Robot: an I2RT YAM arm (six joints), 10 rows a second.
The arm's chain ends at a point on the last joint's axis. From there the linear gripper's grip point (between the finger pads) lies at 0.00 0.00 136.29 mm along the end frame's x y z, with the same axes.
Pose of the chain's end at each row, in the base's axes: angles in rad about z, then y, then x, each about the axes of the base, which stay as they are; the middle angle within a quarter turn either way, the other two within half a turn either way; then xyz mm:
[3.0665, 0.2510, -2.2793, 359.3, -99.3, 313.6]
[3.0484, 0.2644, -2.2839, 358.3, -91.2, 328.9]
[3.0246, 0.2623, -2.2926, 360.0, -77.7, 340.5]
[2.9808, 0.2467, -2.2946, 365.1, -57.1, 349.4]
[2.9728, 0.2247, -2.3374, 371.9, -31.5, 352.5]
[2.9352, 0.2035, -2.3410, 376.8, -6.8, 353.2]
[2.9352, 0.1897, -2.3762, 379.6, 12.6, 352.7]
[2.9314, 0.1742, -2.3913, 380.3, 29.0, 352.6]
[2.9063, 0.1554, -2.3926, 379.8, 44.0, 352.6]
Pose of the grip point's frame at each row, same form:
[3.0665, 0.2510, -2.2793, 393.2, 0.9, 227.7]
[3.0484, 0.2644, -2.2839, 393.9, 8.3, 242.8]
[3.0246, 0.2623, -2.2926, 395.3, 21.1, 253.5]
[2.9808, 0.2467, -2.2946, 398.4, 41.9, 261.9]
[2.9728, 0.2247, -2.3374, 402.3, 64.2, 260.3]
[2.9352, 0.2035, -2.3410, 404.3, 89.0, 260.3]
[2.9352, 0.1897, -2.3762, 405.3, 105.3, 256.2]
[2.9314, 0.1742, -2.3913, 403.9, 120.5, 254.4]
[2.9063, 0.1554, -2.3926, 400.9, 135.7, 254.0]

